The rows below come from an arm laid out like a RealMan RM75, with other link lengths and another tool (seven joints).
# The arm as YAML. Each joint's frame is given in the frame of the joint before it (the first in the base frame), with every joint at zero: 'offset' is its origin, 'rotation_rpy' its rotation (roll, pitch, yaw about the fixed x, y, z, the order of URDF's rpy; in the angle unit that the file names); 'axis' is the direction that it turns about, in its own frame. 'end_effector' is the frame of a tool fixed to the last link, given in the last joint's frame.
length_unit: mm
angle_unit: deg
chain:
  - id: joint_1
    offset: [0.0, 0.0, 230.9]
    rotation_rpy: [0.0, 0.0, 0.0]
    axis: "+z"
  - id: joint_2
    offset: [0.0, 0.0, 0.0]
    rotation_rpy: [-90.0, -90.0, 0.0]
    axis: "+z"
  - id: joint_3
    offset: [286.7, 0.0, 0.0]
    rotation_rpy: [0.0, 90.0, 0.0]
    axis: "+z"
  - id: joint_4
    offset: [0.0, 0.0, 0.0]
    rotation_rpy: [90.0, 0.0, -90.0]
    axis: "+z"
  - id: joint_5
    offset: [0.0, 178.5, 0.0]
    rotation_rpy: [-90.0, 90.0, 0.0]
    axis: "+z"
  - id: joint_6
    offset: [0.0, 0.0, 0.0]
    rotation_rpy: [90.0, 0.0, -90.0]
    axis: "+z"
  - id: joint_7
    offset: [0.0, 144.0, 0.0]
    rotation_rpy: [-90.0, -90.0, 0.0]
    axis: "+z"
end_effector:
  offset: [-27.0, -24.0, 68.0]
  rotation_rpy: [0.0, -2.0, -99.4]
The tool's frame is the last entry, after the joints.
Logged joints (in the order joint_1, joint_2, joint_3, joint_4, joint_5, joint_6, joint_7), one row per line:
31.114, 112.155, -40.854, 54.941, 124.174, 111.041, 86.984
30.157, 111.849, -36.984, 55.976, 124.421, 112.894, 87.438
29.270, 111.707, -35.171, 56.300, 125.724, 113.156, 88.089
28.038, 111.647, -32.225, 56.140, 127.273, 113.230, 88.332
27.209, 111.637, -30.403, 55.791, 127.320, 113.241, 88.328
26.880, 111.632, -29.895, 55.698, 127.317, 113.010, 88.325
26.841, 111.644, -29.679, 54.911, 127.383, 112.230, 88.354
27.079, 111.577, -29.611, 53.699, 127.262, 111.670, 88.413
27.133, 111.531, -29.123, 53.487, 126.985, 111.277, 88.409
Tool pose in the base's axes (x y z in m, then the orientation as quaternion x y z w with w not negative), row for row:
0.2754, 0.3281, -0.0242, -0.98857, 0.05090, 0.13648, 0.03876
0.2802, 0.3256, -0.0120, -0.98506, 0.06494, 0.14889, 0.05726
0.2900, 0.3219, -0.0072, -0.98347, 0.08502, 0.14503, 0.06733
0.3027, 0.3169, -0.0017, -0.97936, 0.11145, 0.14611, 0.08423
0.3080, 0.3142, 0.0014, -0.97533, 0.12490, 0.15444, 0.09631
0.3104, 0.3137, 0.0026, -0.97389, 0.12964, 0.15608, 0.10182
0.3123, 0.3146, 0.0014, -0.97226, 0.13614, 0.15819, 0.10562
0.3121, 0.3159, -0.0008, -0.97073, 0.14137, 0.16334, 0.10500
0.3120, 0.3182, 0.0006, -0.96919, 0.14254, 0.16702, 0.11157
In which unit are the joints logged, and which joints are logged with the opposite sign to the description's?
The joints are logged in degrees. Opposite sign: joint_4, joint_5, joint_6.
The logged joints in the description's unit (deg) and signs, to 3 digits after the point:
31.114, 112.155, -40.854, -54.941, -124.174, -111.041, 86.984
30.157, 111.849, -36.984, -55.976, -124.421, -112.894, 87.438
29.270, 111.707, -35.171, -56.300, -125.724, -113.156, 88.089
28.038, 111.647, -32.225, -56.140, -127.273, -113.230, 88.332
27.209, 111.637, -30.403, -55.791, -127.320, -113.241, 88.328
26.880, 111.632, -29.895, -55.698, -127.317, -113.010, 88.325
26.841, 111.644, -29.679, -54.911, -127.383, -112.230, 88.354
27.079, 111.577, -29.611, -53.699, -127.262, -111.670, 88.413
27.133, 111.531, -29.123, -53.487, -126.985, -111.277, 88.409

